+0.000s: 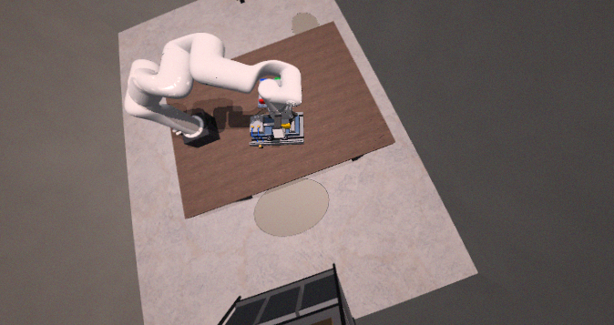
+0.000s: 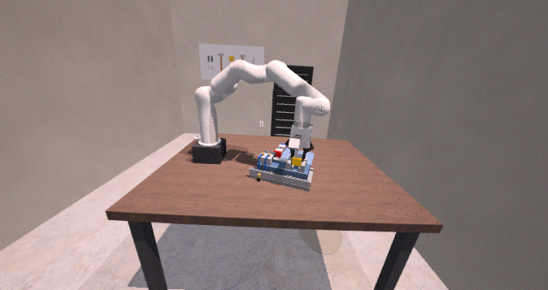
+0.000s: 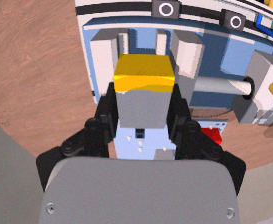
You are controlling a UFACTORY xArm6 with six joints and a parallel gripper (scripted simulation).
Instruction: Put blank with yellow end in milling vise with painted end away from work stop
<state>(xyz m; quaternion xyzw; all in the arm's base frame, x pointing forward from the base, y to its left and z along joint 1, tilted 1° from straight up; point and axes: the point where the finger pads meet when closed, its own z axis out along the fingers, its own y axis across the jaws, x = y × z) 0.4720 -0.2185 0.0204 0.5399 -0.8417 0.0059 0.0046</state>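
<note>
Now: the yellow-ended blank 2 cm below my hand. The rest, counted from my hand: dark rod 2 cm ahead, 4 cm to the left, 3 cm below; then vise 6 cm behind, 3 cm to the left, 8 cm below; then red-ended blank 6 cm behind, 24 cm to the left, 9 cm below.
</note>
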